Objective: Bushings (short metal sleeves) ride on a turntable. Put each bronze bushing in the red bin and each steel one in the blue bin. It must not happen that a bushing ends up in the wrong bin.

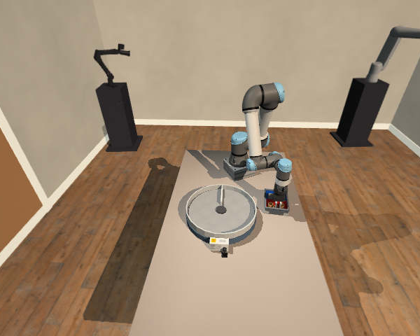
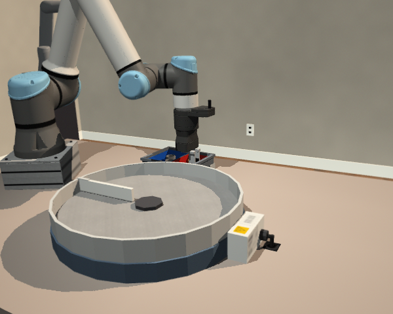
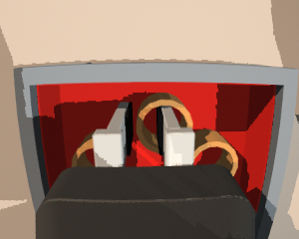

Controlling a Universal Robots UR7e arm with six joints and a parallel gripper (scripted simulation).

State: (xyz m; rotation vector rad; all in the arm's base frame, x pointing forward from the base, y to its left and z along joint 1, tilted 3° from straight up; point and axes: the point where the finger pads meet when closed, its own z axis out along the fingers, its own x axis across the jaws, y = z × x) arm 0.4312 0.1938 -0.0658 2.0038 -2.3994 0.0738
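Now: hand 60 mm past the bin. From my hand the other things lie so: round turntable 40 mm ahead, 360 mm to the right, 20 mm above.
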